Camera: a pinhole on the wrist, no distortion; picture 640 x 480 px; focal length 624.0 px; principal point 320.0 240.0 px. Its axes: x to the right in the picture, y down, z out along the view. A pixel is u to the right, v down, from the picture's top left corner.
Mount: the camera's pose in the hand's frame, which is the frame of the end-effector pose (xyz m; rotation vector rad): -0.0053 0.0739 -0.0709 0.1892 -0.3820 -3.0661
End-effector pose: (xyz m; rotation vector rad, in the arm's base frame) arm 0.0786 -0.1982 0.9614 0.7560 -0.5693 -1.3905
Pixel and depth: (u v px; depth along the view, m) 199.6 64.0 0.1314
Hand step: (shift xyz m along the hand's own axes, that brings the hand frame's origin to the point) 0.0021 0.1431 0.0493
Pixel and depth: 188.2 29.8 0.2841
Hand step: 0.0153 0.2388 0.1857
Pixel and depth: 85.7 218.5 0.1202
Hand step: 0.0241 0.1097 0.0489
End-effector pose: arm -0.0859 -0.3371 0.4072 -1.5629 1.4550 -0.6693
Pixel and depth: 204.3 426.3 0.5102
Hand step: 0.0285 0.0553 0.4685
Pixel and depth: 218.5 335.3 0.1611
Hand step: 0.0010 0.0906 0.0932
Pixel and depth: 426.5 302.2 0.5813
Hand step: -0.1755 0.1522 0.4912
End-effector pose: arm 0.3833 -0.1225 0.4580 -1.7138 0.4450 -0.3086
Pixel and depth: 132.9 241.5 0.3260
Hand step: 0.0503 0.1578 0.2542
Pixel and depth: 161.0 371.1 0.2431
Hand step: 0.0269 0.0869 0.1828
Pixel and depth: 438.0 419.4 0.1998
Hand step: -0.0663 0.0642 0.1312
